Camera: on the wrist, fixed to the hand. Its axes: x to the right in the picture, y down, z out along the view.
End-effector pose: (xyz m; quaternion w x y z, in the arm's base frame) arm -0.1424 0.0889 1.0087 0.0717 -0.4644 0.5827 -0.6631
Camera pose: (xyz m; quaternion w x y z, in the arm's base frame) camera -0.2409 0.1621 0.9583 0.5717 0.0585 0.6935 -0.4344
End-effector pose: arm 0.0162 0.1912 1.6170 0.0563 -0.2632 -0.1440 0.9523
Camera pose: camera 0.0894 0.1555 1.5123 0.6203 0.2428 -0.1412 -0.7323
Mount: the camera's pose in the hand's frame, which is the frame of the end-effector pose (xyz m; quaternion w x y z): -0.0184 0.0635 -0.1150 0.7060 0.0630 -0.0429 0.7041
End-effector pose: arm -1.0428 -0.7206 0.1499 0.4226 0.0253 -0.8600 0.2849
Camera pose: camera -0.9671 -0.6123 0.1618 0.0593 -0.5488 -0.6252 0.5518
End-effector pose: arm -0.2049 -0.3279 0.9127 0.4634 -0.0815 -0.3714 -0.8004
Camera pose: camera -0.1191 -0.4111 0.8552 0.8799 -0.3242 -0.2751 -0.2119
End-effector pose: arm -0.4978 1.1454 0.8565 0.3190 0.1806 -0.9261 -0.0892
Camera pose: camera -0.4303 1.2052 0.9538 0.2369 -0.5083 -0.8003 0.2122
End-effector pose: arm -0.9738 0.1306 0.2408 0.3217 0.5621 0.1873 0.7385
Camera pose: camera -1.0970 0.0819 0.2340 0.3202 -0.5807 0.2308 -0.7120
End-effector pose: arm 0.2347 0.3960 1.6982 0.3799 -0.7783 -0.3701 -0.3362
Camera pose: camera 0.2505 0.2657 1.7175 0.5381 -0.8005 0.2492 0.0868
